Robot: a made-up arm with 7 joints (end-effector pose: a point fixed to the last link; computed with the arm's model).
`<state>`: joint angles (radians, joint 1 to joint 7).
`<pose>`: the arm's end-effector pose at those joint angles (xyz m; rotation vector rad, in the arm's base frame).
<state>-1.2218 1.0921 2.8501 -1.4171 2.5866 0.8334 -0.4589</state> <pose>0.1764 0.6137 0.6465 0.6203 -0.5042 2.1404</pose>
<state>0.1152 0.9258 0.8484 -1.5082 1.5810 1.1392 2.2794</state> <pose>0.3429 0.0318 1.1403 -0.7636 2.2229 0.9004</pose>
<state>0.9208 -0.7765 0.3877 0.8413 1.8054 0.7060 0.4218</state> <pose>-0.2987 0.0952 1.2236 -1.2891 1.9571 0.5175</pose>
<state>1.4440 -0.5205 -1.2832 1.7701 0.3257 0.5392 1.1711</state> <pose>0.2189 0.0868 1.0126 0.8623 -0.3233 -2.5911</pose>
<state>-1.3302 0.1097 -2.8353 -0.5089 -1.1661 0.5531 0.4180</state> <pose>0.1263 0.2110 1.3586 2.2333 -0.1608 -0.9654</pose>
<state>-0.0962 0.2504 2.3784 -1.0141 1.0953 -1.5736 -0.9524</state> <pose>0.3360 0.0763 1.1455 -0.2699 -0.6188 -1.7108</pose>
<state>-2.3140 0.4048 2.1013 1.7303 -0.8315 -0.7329 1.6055</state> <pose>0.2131 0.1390 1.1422 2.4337 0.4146 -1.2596</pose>
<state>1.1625 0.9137 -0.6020 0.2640 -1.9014 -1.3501 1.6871</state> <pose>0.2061 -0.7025 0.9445 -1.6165 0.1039 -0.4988</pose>
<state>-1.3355 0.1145 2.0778 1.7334 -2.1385 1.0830 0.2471</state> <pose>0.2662 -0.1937 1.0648 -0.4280 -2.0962 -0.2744</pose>
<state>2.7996 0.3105 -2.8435 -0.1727 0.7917 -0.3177 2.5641</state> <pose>-0.2837 -0.0890 1.3534 -1.4485 2.3847 0.2261</pose>
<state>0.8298 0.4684 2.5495 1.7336 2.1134 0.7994 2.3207</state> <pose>-0.0884 -0.1025 1.1191 1.8496 -1.3024 0.4346</pose>
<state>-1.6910 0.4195 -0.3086 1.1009 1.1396 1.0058 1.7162</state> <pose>0.0077 0.4614 1.0341 0.4668 -0.3269 -0.4806</pose>
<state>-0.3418 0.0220 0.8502 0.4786 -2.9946 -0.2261 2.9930</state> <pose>0.2161 -0.1920 1.3452 2.7940 1.1857 -0.5085</pose>
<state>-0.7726 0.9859 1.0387 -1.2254 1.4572 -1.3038 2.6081</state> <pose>0.2262 0.4298 1.0439 -0.3968 1.8966 -1.8547</pose>
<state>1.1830 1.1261 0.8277 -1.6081 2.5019 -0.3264 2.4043</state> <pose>0.3304 -0.3392 1.0735 1.9847 1.5871 -0.9860</pose>
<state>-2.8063 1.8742 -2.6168 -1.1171 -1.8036 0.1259 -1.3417</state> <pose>-0.5003 0.2690 0.1787 -0.0640 0.6866 -1.1363</pose>
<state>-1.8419 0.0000 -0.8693 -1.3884 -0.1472 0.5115 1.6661</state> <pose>0.3538 -0.0853 1.1912 -1.2657 -2.1824 -0.7864</pose>
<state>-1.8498 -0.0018 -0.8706 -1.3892 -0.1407 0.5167 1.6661</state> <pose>0.3545 -0.0833 1.1910 -1.2598 -2.1903 -0.7785</pose>
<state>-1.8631 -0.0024 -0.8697 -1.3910 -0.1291 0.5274 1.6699</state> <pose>0.3549 -0.0794 1.1910 -1.2595 -2.2051 -0.7617</pose>
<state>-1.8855 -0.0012 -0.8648 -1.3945 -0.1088 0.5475 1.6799</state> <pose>0.3549 -0.0725 1.1915 -1.2684 -2.2316 -0.7303</pose>
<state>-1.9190 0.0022 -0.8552 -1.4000 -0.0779 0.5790 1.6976</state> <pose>0.3539 -0.0618 1.1925 -1.2877 -2.2731 -0.6810</pose>
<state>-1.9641 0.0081 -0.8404 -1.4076 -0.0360 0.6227 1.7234</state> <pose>0.3517 -0.0471 1.1940 -1.3167 -2.3312 -0.6133</pose>
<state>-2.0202 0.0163 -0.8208 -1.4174 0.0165 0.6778 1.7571</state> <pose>0.3476 -0.0287 1.1959 -1.3529 -2.4061 -0.5281</pose>
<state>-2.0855 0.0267 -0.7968 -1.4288 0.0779 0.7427 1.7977</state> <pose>0.3411 -0.0071 1.1979 -1.3929 -2.4970 -0.4292</pose>
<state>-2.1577 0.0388 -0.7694 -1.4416 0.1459 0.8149 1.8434</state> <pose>0.3320 0.0164 1.1997 -1.4323 -2.6015 -0.3215</pose>
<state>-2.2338 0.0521 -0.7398 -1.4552 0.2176 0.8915 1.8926</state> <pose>0.3202 0.0405 1.2010 -1.4677 -2.7163 -0.2113</pose>
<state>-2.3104 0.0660 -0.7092 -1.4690 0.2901 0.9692 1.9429</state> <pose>0.3061 0.0638 1.2017 1.4333 2.7175 0.1004</pose>
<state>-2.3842 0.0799 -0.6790 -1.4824 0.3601 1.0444 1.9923</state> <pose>0.2905 0.0850 1.2018 1.3501 2.6326 0.0070</pose>
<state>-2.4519 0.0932 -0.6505 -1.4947 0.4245 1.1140 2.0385</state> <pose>0.2746 0.1030 1.2012 1.2691 2.5496 -0.0621</pose>
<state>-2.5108 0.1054 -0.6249 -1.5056 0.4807 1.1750 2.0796</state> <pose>0.2594 0.1174 1.2003 1.1964 2.4740 -0.1099</pose>
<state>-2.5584 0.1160 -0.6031 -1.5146 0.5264 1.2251 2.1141</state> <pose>0.2462 0.1281 1.1992 1.1372 2.4093 -0.1407</pose>
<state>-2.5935 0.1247 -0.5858 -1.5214 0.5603 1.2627 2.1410</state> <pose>0.2358 0.1353 1.1983 1.0945 2.3585 -0.1592</pose>
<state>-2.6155 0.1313 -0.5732 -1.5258 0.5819 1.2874 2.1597</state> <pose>0.2286 0.1395 1.1978 1.0694 2.3224 -0.1693</pose>
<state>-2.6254 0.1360 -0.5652 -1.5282 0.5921 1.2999 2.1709</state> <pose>0.2246 0.1412 1.1977 1.0612 2.3003 -0.1741</pose>
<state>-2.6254 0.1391 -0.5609 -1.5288 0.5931 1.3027 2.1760</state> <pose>0.2232 0.1411 1.1979 1.0666 2.2892 -0.1755</pose>
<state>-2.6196 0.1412 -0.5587 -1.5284 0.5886 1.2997 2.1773</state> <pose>0.2234 0.1400 1.1984 1.0801 2.2848 -0.1750</pose>
